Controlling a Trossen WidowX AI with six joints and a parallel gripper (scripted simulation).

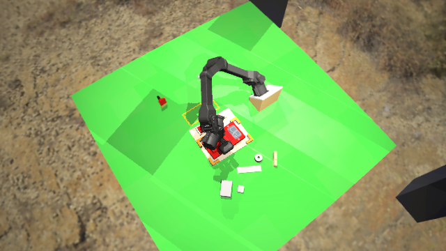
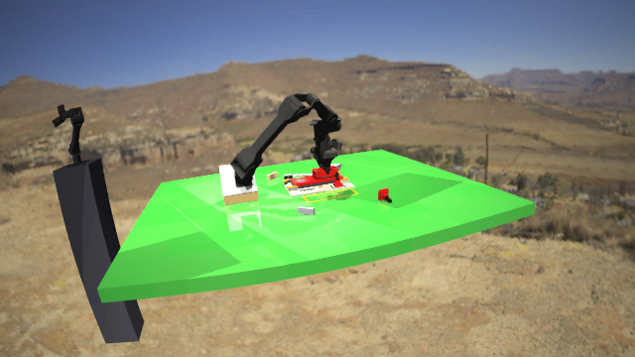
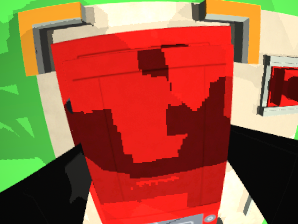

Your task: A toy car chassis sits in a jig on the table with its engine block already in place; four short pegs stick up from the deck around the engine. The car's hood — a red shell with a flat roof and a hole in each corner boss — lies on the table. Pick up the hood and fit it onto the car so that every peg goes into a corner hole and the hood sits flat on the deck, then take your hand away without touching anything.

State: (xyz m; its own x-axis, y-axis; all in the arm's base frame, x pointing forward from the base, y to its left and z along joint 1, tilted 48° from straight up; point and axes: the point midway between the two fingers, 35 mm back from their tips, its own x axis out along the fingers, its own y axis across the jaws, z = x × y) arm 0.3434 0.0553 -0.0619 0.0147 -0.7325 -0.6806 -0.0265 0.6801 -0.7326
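The red hood is 1 cm above my gripper tip. From my gripper tip the other things lie so: grey engine block (2 cm below); wooden peg (19 cm behind, 23 cm to the left, 3 cm below).
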